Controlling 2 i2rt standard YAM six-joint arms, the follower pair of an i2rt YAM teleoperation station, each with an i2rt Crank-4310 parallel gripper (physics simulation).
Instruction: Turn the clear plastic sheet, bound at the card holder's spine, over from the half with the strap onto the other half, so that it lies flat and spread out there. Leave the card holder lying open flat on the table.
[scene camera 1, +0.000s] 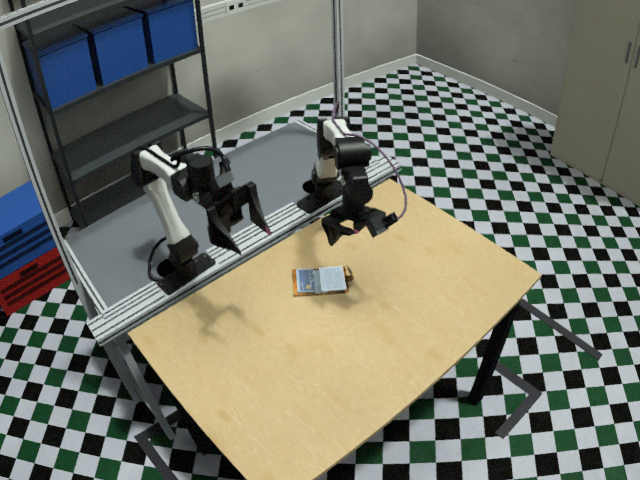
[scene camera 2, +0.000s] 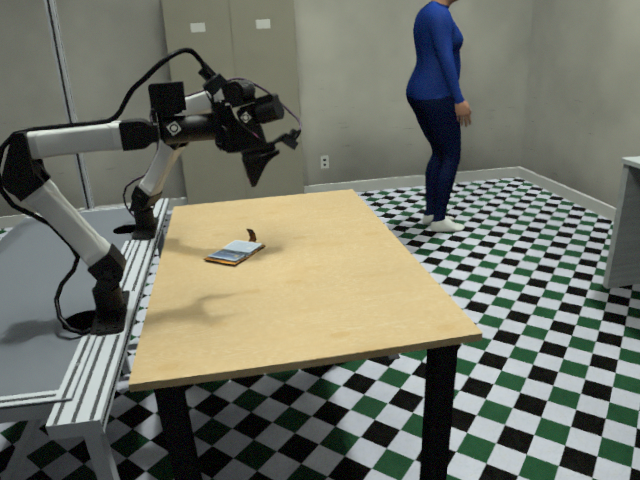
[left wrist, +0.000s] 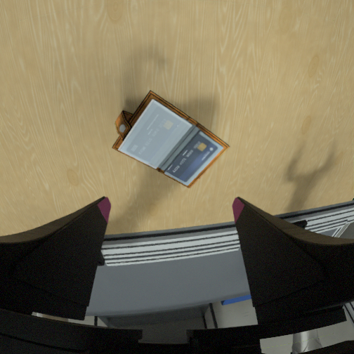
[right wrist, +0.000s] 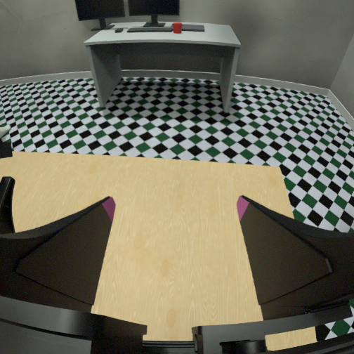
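The brown card holder (scene camera 1: 294, 287) (left wrist: 224, 146) lies open on the table. Its strap (scene camera 1: 349, 277) (scene camera 2: 251, 235) (left wrist: 120, 119) sticks out at the right in scene camera 1 and stands up a little. The clear plastic sheet (scene camera 1: 332, 279) (scene camera 2: 245, 245) (left wrist: 149, 131) lies on the strap half, over a card that looks pale through it. The card on the other half (scene camera 1: 306, 280) (left wrist: 194, 156) looks dark blue. My left gripper (scene camera 1: 353, 237) (left wrist: 171, 200) is open and empty, pointing down high above the card holder's side of the table. My right gripper (scene camera 1: 254, 243) (right wrist: 175, 199) is open and empty, high near the table's rail side.
The wooden table (scene camera 1: 289, 372) (scene camera 2: 310, 310) (right wrist: 175, 250) borders the metal rail (scene camera 1: 222, 258) that carries both arms. A person in blue (scene camera 2: 436, 62) stands beyond the table. A shelf unit with blue bins (scene camera 1: 118, 49) stands behind the arms. A desk (right wrist: 165, 37) shows across the room.
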